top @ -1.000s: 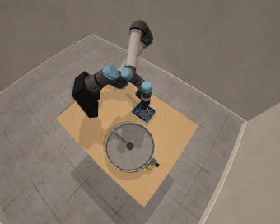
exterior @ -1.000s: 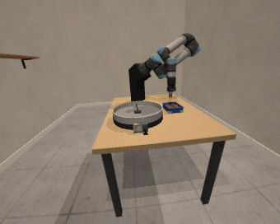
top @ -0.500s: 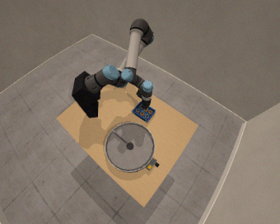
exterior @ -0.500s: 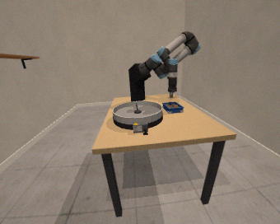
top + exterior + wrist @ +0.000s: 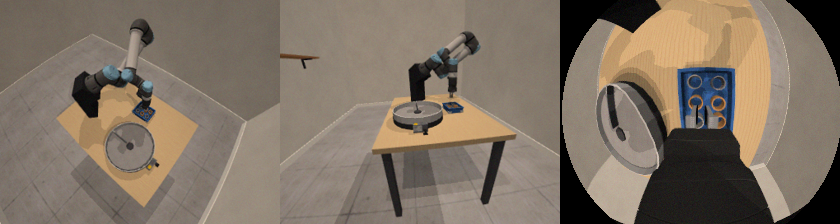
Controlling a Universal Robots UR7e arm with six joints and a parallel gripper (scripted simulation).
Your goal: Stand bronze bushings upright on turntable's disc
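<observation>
Right now the blue crate is 120 mm below my hand and 20 mm to the left of it. Also, from my hand: grey turntable disc (280 mm to the right, 220 mm ahead, 90 mm below).
</observation>
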